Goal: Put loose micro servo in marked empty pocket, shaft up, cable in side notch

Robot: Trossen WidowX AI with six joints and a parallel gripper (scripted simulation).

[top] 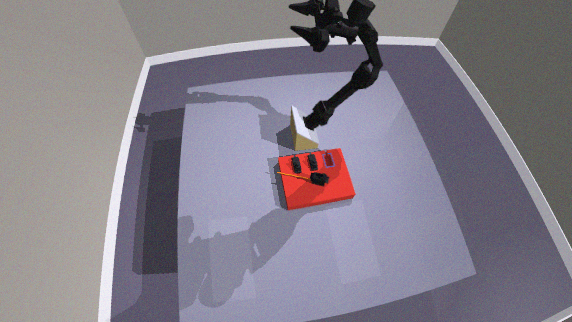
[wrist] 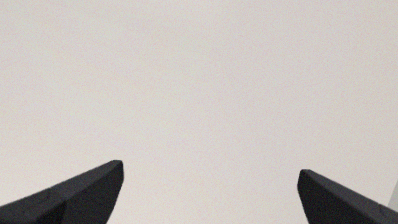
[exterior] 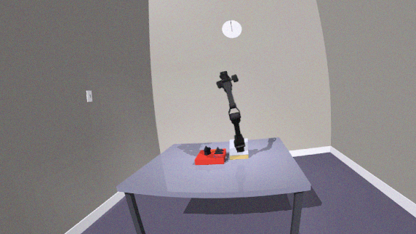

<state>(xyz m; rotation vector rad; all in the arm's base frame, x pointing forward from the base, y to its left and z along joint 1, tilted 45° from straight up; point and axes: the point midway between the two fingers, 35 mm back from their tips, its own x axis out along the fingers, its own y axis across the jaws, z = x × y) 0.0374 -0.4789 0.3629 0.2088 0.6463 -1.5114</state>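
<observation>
My gripper tip is 240 mm short of the red deck, 100 mm to the right of it and 660 mm above it.
</observation>
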